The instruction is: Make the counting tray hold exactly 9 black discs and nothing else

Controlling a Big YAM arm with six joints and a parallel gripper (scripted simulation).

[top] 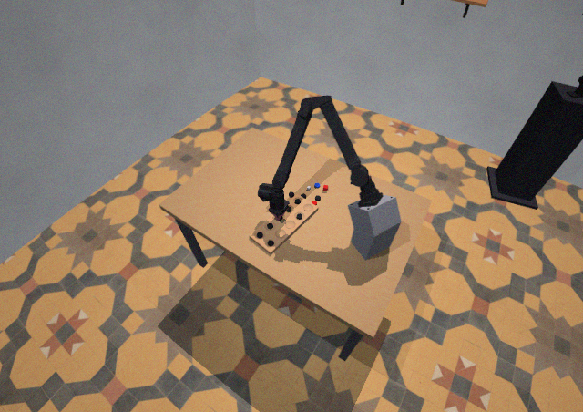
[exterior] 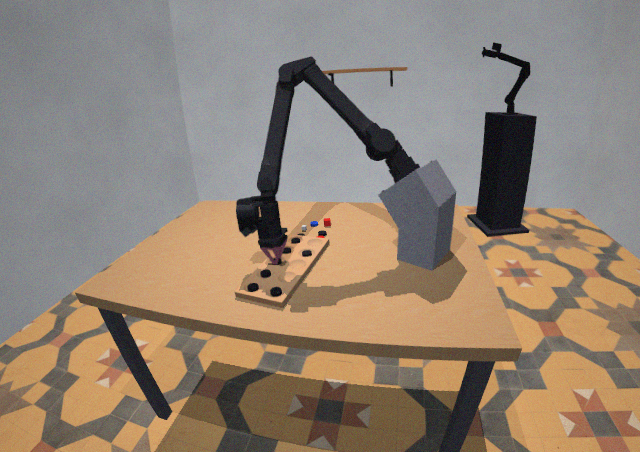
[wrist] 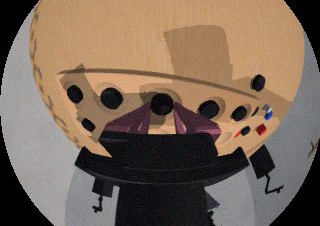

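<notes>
Now: the wooden counting tray 3 cm behind my hand, 1 cm to the left of it and 1 cm below it. The rest, counted from my hand: red disc (17 cm to the right, 14 cm behind, 2 cm below); then small white piece (27 cm to the right, 8 cm behind, 2 cm below); then blue disc (31 cm to the right, 12 cm behind, 2 cm below).
</notes>
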